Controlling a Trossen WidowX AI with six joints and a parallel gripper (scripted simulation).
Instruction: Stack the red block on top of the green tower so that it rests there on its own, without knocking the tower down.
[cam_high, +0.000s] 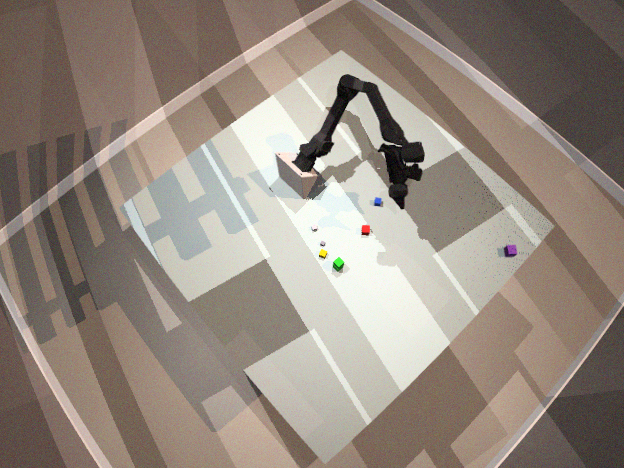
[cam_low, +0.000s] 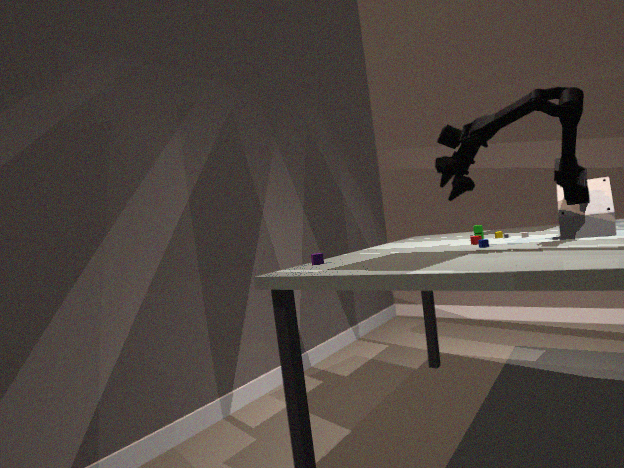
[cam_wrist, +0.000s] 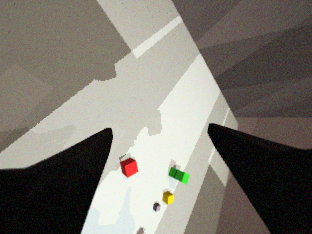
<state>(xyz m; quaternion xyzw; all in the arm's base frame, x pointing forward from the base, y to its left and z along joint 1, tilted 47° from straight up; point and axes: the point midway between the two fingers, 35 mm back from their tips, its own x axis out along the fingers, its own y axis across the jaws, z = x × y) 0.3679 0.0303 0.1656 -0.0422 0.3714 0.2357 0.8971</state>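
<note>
My gripper tip is 60 mm past the red block, 100 mm to the left of it and 180 mm above it. Also, from my gripper tip: purple block (400 mm ahead, 250 mm to the left, 170 mm below); then blue block (110 mm behind, 20 mm to the left, 180 mm below); then yellow block (110 mm behind, 290 mm to the right, 180 mm below).
</note>
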